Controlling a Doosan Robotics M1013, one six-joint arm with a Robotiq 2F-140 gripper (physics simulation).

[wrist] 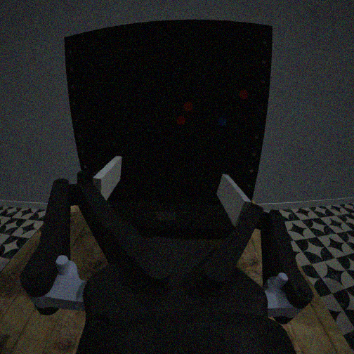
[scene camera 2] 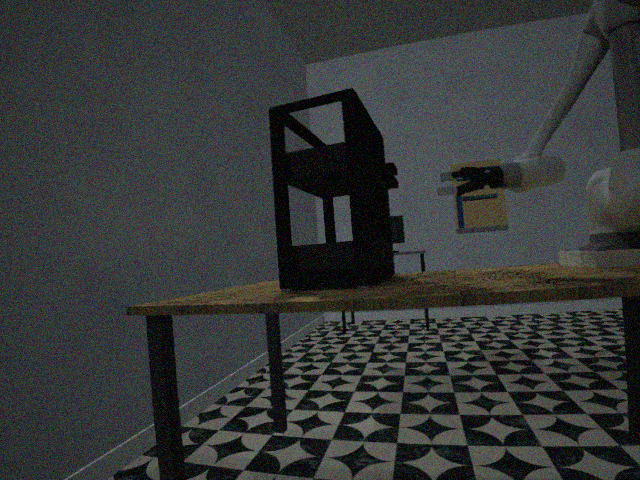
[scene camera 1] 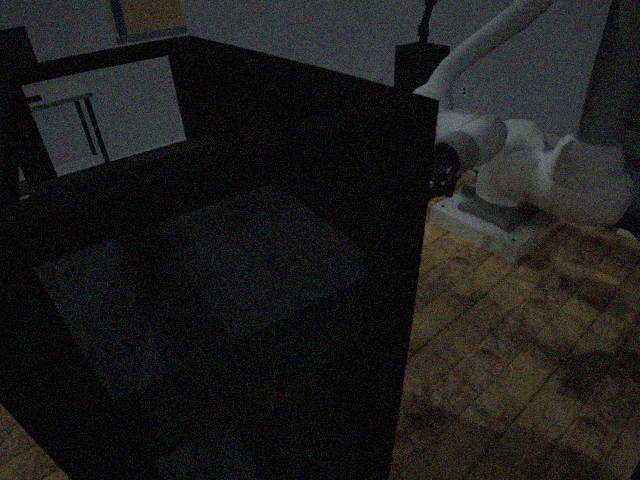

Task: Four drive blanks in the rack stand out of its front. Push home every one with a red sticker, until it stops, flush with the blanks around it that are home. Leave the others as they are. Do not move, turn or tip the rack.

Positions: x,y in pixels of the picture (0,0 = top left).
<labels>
black rack: wrist; scene camera 2; scene camera 1 244,297
same spot on black rack: [wrist: 182,101] = [scene camera 2: 391,167]
</labels>
